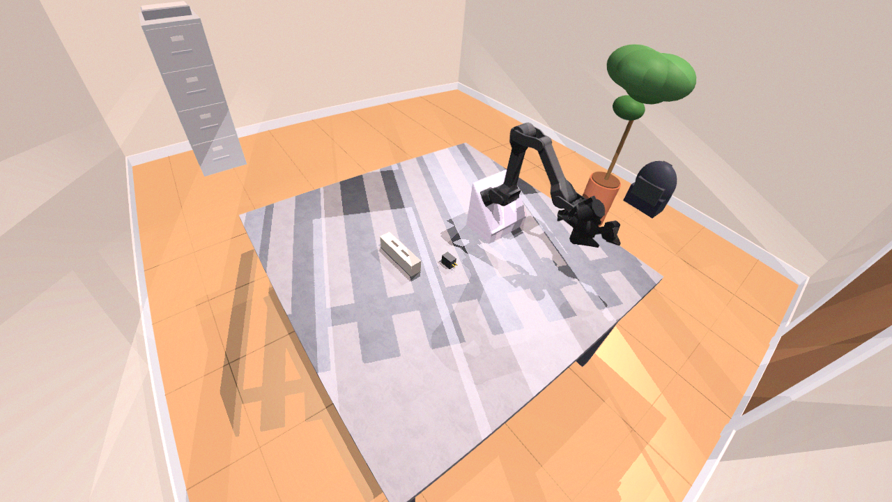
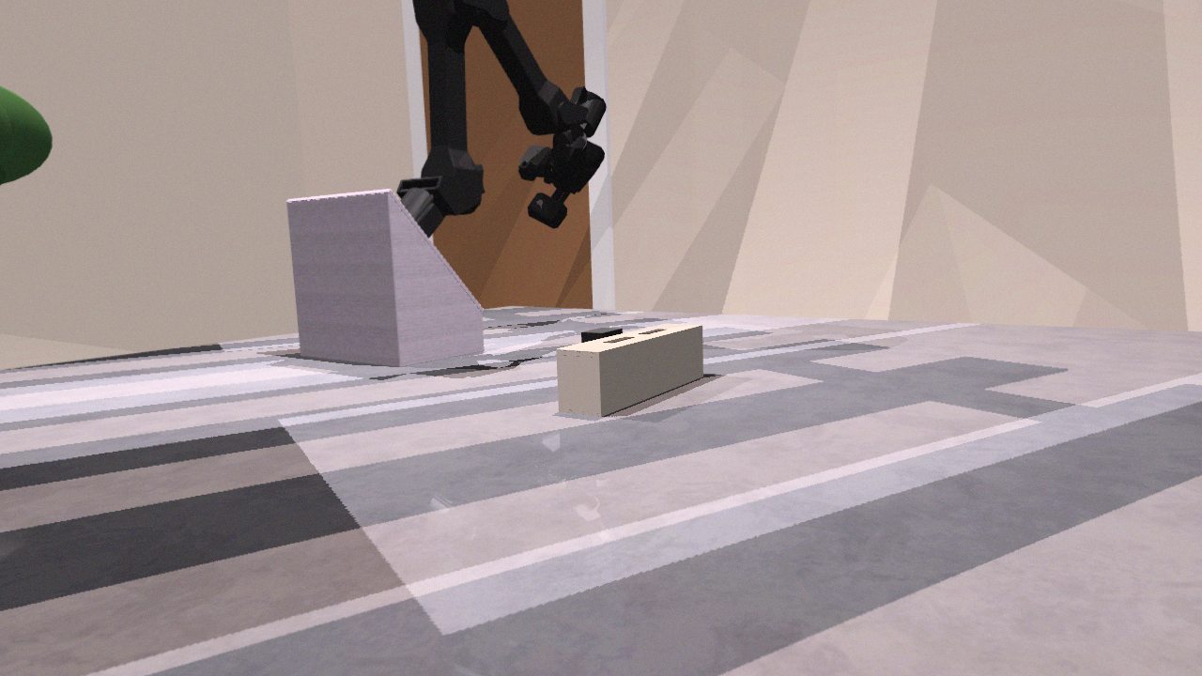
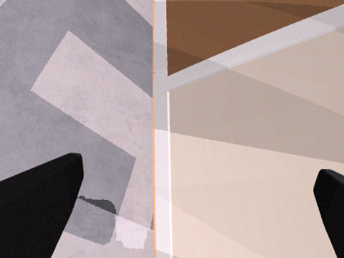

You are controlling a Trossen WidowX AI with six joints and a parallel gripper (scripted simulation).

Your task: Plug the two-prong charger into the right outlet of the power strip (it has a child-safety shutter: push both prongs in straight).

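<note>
Now: the black two-prong charger 36 cm ahead of my gripper tip, 39 cm to the right of it and 19 cm below it.
</note>
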